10 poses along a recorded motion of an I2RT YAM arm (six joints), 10 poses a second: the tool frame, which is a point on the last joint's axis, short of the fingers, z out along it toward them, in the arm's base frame.
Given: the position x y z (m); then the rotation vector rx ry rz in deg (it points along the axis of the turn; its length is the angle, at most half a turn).
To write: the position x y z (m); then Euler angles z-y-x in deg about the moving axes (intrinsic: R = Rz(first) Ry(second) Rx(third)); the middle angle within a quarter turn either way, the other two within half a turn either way. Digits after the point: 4 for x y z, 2 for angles.
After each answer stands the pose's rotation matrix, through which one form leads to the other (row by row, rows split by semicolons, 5 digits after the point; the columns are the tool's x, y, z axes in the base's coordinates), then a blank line. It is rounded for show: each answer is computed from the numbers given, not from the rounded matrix.
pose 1, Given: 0.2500 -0.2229 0.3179 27.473 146.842 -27.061
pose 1, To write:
0.2500 -0.2229 0.3179 163.35 31.16 -163.79
-0.81987 0.41347 0.39605; 0.24513 0.87862 -0.40981; -0.51743 -0.23891 -0.82170

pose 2, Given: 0.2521 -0.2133 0.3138 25.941 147.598 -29.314
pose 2, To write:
0.2521 -0.2133 0.3138 165.09 30.33 -161.60
-0.83412 0.39817 0.38173; 0.22208 0.87589 -0.42836; -0.50491 -0.27253 -0.81902

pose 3, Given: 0.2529 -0.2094 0.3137 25.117 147.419 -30.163
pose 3, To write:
0.2529 -0.2094 0.3137 165.96 30.45 -160.71
-0.83629 0.39142 0.38394; 0.20916 0.87505 -0.43650; -0.50682 -0.28474 -0.81367

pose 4, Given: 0.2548 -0.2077 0.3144 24.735 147.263 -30.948
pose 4, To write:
0.2548 -0.2077 0.3144 166.45 30.53 -159.98
-0.83736 0.38927 0.38379; 0.20185 0.87264 -0.44469; -0.50802 -0.29490 -0.80929

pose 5, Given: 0.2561 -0.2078 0.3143 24.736 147.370 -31.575
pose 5, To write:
0.2561 -0.2078 0.3143 166.57 30.35 -159.47
-0.83932 0.38990 0.37884; 0.20046 0.86972 -0.45099; -0.50533 -0.30259 -0.80814

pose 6, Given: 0.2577 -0.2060 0.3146 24.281 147.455 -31.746
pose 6, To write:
0.2577 -0.2060 0.3146 166.97 30.26 -159.24
-0.84150 0.38486 0.37915; 0.19474 0.87070 -0.45161; -0.50394 -0.30619 -0.80765

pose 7, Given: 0.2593 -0.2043 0.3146 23.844 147.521 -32.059
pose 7, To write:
0.2593 -0.2043 0.3146 167.39 30.17 -158.89
-0.84371 0.38033 0.37883; 0.18880 0.87086 -0.45383; -0.50251 -0.31138 -0.80655

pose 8, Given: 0.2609 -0.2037 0.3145 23.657 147.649 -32.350
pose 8, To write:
0.2609 -0.2037 0.3145 167.59 30.01 -158.62
-0.84573 0.37821 0.37644; 0.18616 0.87024 -0.45610; -0.50009 -0.31566 -0.80639

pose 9, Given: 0.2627 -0.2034 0.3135 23.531 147.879 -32.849
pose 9, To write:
0.2627 -0.2034 0.3135 167.76 29.72 -158.21
-0.84876 0.37663 0.37115; 0.18407 0.86846 -0.46033; -0.49570 -0.32239 -0.80644

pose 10, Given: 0.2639 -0.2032 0.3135 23.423 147.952 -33.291
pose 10, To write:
0.2639 -0.2032 0.3135 167.93 29.58 -157.84
-0.85040 0.37580 0.36823; 0.18185 0.86669 -0.46453; -0.49371 -0.32807 -0.80537

